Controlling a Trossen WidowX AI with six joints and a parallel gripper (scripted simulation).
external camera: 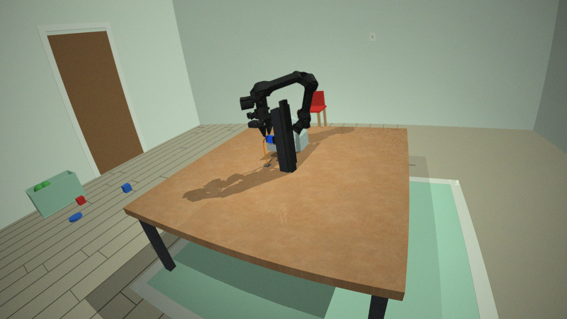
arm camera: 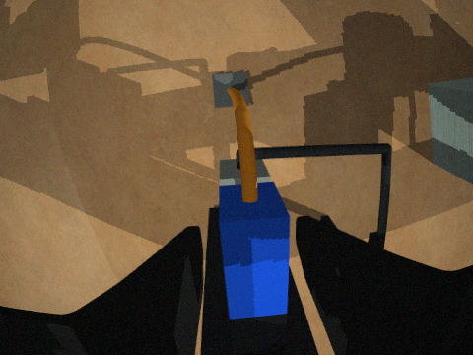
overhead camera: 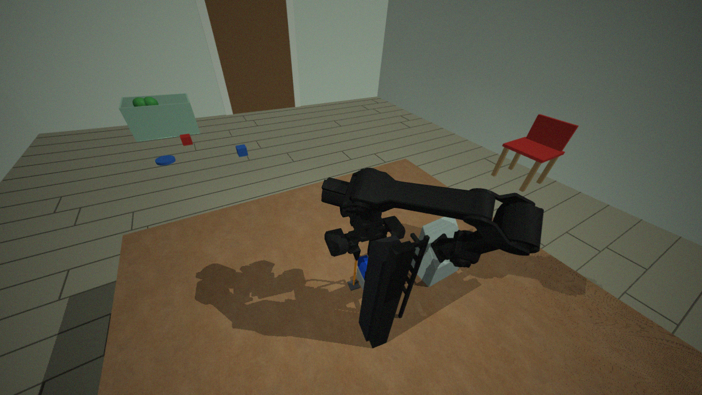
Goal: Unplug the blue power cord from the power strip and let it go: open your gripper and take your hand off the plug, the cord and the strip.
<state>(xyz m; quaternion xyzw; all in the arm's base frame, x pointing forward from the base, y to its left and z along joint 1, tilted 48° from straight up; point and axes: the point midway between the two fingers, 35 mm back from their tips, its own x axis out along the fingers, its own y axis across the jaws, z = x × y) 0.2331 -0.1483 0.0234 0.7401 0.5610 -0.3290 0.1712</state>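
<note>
Now: the blue plug 10 mm ahead of my gripper tip, 40 mm to the left of it and 10 mm below it. Also, from my gripper tip: black upright block (40 mm ahead, 130 mm to the left).
</note>
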